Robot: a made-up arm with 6 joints. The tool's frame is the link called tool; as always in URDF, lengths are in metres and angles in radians. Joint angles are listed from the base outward. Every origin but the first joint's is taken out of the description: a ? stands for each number. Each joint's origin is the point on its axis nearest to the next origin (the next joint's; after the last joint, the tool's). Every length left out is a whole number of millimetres.
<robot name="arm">
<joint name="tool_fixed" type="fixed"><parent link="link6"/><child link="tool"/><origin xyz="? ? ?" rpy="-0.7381 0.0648 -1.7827"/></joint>
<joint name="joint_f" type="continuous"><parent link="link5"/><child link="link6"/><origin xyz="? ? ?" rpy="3.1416 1.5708 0"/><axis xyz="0 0 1"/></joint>
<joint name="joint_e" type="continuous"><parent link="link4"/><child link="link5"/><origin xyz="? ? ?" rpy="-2.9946 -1.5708 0"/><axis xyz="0 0 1"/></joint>
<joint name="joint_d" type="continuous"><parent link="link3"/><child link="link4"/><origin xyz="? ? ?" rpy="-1.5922 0.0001 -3.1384"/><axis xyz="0 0 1"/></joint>
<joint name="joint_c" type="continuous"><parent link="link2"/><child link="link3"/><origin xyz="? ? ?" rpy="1.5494 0.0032 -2.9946"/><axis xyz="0 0 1"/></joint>
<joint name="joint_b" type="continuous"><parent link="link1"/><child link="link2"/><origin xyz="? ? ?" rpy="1.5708 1.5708 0"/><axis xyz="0 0 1"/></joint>
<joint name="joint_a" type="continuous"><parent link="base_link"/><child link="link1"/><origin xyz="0.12 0.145 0.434" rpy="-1.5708 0 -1.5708"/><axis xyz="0 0 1"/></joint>
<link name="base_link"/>
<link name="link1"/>
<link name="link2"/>
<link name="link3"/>
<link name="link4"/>
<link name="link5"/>
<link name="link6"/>
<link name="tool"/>
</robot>
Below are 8 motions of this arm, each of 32 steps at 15 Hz.
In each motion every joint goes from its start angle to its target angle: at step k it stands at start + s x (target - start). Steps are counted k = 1, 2, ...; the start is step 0. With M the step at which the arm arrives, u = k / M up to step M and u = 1 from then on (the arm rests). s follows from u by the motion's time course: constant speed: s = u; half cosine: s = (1 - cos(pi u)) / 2; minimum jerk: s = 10 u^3 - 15 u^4 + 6 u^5.
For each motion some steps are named. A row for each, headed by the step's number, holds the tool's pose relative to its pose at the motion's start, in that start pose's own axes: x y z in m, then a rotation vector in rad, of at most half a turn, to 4 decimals.
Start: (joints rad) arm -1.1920 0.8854 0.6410 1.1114 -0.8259 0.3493
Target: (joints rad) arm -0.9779 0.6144 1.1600 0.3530 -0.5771 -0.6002
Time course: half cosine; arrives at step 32
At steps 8, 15, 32:
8: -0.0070 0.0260 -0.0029 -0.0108 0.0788 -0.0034
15: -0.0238 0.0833 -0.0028 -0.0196 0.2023 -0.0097
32: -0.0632 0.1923 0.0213 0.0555 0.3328 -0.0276

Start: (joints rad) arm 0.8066 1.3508 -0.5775 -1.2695 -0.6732 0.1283
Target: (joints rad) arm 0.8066 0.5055 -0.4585 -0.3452 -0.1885 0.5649
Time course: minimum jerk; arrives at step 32
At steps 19, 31, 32:
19: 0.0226 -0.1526 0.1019 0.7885 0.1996 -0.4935
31: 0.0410 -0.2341 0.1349 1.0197 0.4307 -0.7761
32: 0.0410 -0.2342 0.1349 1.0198 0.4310 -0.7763

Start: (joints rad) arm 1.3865 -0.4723 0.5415 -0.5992 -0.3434 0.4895
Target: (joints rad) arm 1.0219 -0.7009 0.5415 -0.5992 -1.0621 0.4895
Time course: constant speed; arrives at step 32
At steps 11, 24, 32:
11: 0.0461 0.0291 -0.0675 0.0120 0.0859 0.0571
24: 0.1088 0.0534 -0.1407 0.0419 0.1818 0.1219
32: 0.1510 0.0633 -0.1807 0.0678 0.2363 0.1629

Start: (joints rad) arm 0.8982 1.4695 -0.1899 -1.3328 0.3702 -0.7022
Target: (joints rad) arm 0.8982 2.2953 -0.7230 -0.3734 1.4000 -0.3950
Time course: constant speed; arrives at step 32
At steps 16, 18, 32:
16: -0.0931 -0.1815 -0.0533 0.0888 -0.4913 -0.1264
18: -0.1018 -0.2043 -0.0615 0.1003 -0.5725 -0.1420
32: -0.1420 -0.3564 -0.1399 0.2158 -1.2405 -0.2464

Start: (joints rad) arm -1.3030 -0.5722 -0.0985 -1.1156 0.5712 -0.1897
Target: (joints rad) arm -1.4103 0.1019 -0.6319 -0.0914 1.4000 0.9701
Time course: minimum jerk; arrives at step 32
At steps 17, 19, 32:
17: -0.1474 -0.1226 -0.0050 -0.3975 -0.7761 0.2081
19: -0.1764 -0.1445 -0.0147 -0.5246 -0.9479 0.2565
32: -0.2521 -0.2029 -0.0693 -0.9909 -1.4345 0.3804

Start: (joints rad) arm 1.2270 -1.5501 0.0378 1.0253 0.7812 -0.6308
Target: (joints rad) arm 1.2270 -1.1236 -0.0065 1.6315 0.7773 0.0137
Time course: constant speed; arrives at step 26
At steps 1, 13, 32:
1: 0.0061 0.0025 -0.0016 -0.0043 -0.0175 0.0117
13: 0.0745 0.0416 -0.0191 -0.0613 -0.2201 0.1541
32: 0.1377 0.1011 -0.0344 -0.1322 -0.4216 0.3127

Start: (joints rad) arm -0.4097 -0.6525 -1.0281 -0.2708 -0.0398 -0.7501
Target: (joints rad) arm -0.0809 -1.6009 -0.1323 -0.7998 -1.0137 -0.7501
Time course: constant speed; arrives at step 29
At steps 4, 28, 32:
4: 0.0044 0.0034 0.0448 -0.1401 0.1483 0.1830
28: -0.0169 0.1356 0.3019 -0.6551 0.8859 1.0650
32: -0.0172 0.1454 0.3119 -0.6636 0.9090 1.0911

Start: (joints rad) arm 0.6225 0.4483 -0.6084 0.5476 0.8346 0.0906
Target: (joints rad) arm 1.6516 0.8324 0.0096 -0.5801 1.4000 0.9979
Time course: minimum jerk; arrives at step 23
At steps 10, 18, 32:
10: 0.2201 -0.0308 -0.1221 0.7362 -0.2253 0.4965
18: 0.4269 0.0691 -0.3365 1.8002 -0.2532 0.1927
32: 0.4401 0.0905 -0.3626 1.8840 -0.2146 0.0668

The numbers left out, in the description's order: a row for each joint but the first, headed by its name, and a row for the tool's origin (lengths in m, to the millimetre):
tool: -0.006 -0.034 0
joint_f: -0.047 0.042 0
joint_e: 0.059 0.035 0
joint_d: -0.039 -0.046 0
joint_c: -0.1 -0.448 0
joint_b: -0.175 -0.028 0

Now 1 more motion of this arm.
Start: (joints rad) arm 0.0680 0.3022 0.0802 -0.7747 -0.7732 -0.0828
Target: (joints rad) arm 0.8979 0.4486 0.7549 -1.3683 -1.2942 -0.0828
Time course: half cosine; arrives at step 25
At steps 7, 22, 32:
7: -0.0484 -0.0304 0.0381 0.0308 -0.0974 0.2539
22: -0.2342 -0.2901 0.1932 0.2115 -0.7082 0.9998
32: -0.2395 -0.3070 0.1982 0.2237 -0.7394 1.0168

